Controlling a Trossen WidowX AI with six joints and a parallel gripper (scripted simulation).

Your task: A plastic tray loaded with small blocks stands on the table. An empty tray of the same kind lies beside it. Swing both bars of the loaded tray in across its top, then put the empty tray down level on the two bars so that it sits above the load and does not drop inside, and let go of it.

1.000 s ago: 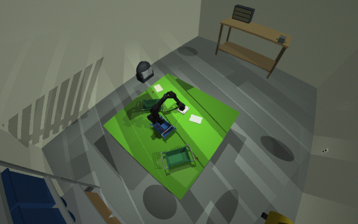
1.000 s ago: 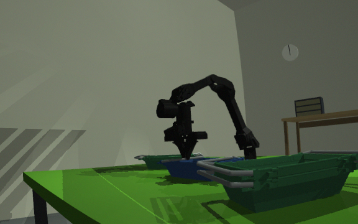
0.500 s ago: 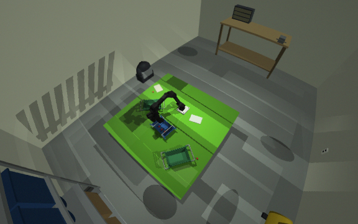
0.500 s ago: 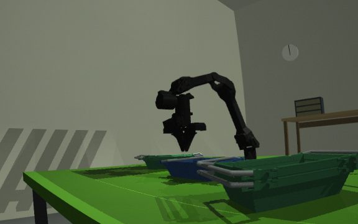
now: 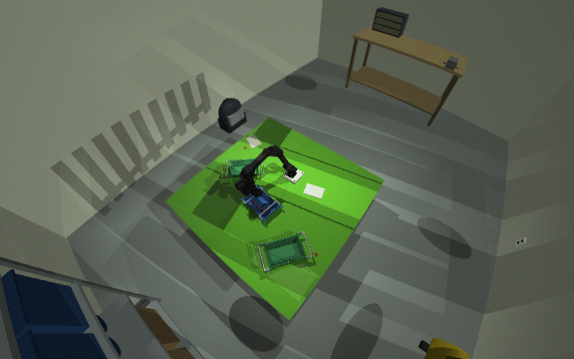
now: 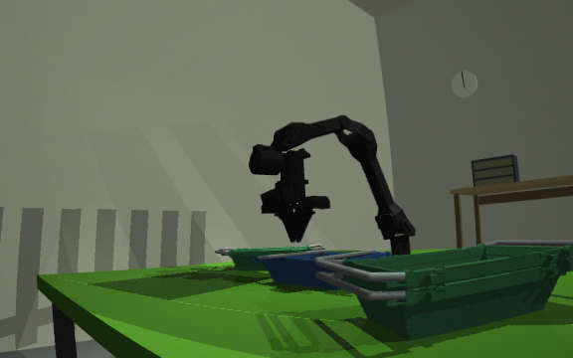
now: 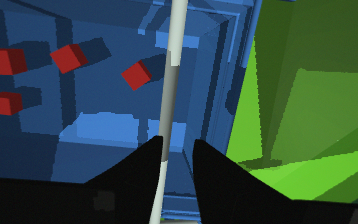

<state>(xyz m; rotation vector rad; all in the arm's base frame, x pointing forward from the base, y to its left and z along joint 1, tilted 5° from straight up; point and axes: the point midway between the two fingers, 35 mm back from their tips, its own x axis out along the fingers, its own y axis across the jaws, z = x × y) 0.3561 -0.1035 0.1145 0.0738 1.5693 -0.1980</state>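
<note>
Now: gripper tip 24 cm to the left of the green plastic tray, 17 cm past it and 4 cm above it. The rest, counted from my gripper tip: small red block (61 cm to the left, 10 cm ahead, 8 cm below).
</note>
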